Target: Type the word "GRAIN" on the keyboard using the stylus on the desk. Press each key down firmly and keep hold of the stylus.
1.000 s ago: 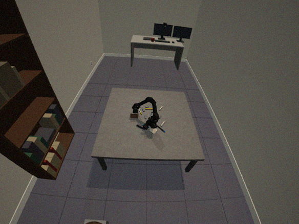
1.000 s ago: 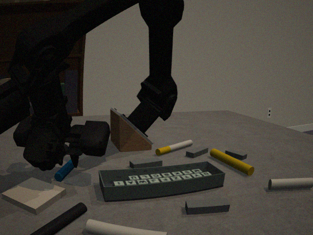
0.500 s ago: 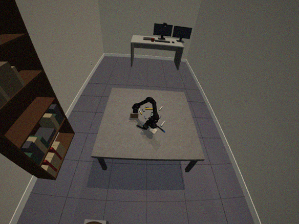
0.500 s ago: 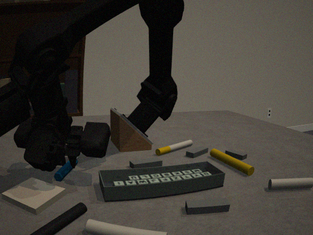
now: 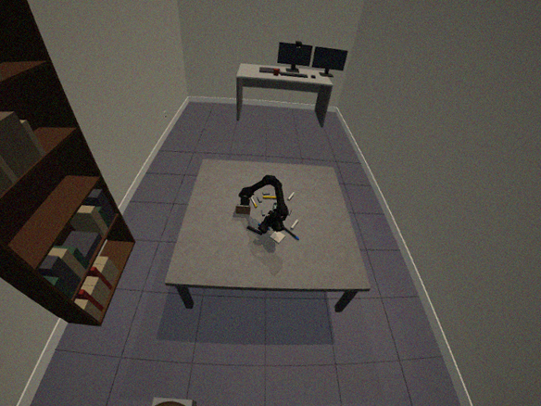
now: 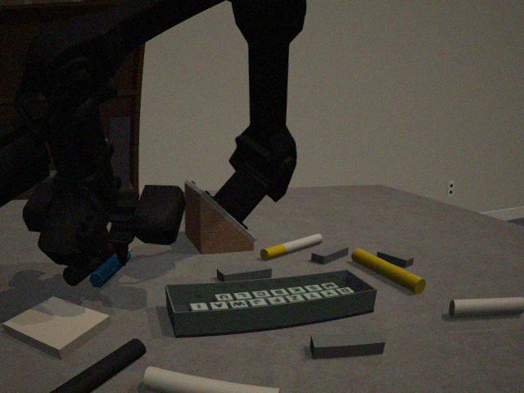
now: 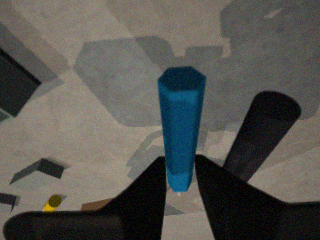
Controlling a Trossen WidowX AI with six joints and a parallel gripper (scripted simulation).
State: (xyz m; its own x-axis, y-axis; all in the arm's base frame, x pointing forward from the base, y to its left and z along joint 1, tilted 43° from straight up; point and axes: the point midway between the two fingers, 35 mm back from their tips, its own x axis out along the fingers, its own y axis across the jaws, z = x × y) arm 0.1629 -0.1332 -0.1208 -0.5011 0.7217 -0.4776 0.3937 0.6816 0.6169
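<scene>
Now: the thin grey tip 4 cm behind my gripper tip and 2 cm to the left of it. From my gripper tip the other things lie so: cream pad 12 cm ahead, 7 cm to the right, 2 cm below; blue stylus 1 cm behind, 1 cm to the left; black cylinder 5 cm behind, 4 cm to the right, 1 cm below.
</scene>
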